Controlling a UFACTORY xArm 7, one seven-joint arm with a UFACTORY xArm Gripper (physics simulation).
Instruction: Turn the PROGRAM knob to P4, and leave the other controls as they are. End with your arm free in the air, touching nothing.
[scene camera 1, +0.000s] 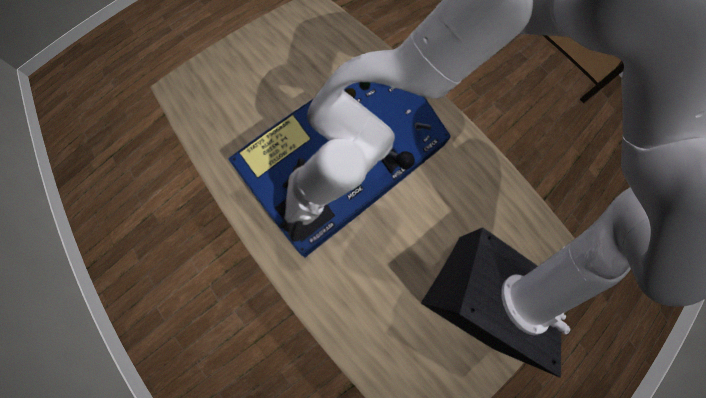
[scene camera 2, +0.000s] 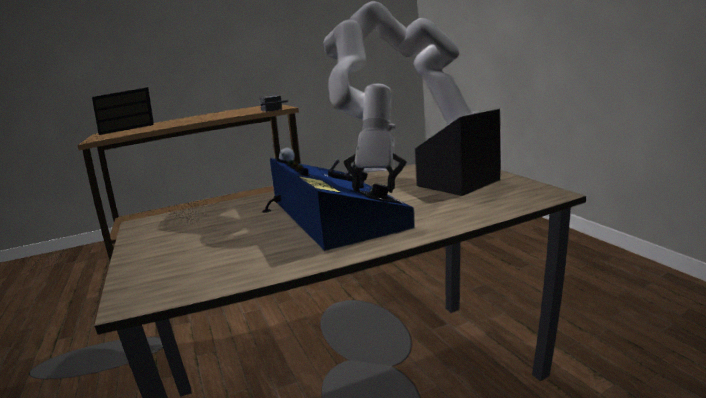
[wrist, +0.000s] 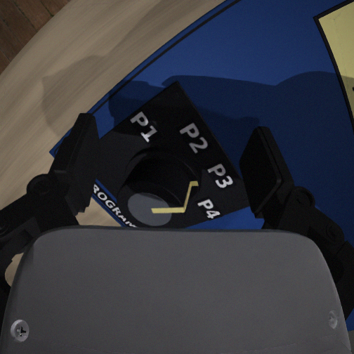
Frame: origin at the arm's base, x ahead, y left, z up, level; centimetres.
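Where they show: gripper, fingertip midpoint: (scene camera 1: 287, 206) (scene camera 2: 372, 191); arm's base, origin of the base link: (scene camera 1: 524, 304) (scene camera 2: 463, 125).
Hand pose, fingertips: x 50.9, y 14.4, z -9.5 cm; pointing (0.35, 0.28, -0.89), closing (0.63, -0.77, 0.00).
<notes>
Each offset is from my fingertips to the centre of the thing. "spot": to the spot under its first point.
The PROGRAM knob {dx -3.8, dy -1.9, dz -0.7 cm} (scene camera 2: 379, 191) (wrist: 159, 182) is a black cylinder with a grey cap on a black plate {spot: dx -6.5, dy -4.1, dz -3.5 cm} (scene camera 1: 322, 215) (wrist: 112, 145) marked P1 to P4. In the wrist view its yellow pointer line runs right across the cap and down the side, and looks nearest P3, above the P4 mark. My gripper (scene camera 2: 374, 188) (wrist: 174, 138) is open and empty. Its fingers stand on either side of the knob, with a gap on each side in the wrist view. In scene camera 1 the arm hides the knob.
The blue console {dx -0.3, dy -20.8, dz -3.0 cm} (scene camera 1: 250, 177) (scene camera 2: 362, 225) (wrist: 215, 55) carries a yellow card {dx +11.3, dy -8.2, dz +3.1 cm} (scene camera 1: 275, 145) (scene camera 2: 320, 184), a black ball-ended lever (scene camera 1: 404, 160) and a CHECK toggle {dx -10.9, dy -37.2, dz -0.5 cm} (scene camera 1: 422, 126). A pale lamp {spot: dx +5.8, dy -38.9, dz +6.3 cm} (scene camera 2: 286, 154) stands at its far end. The black arm pedestal (scene camera 1: 450, 280) (scene camera 2: 480, 150) stands beyond the console.
</notes>
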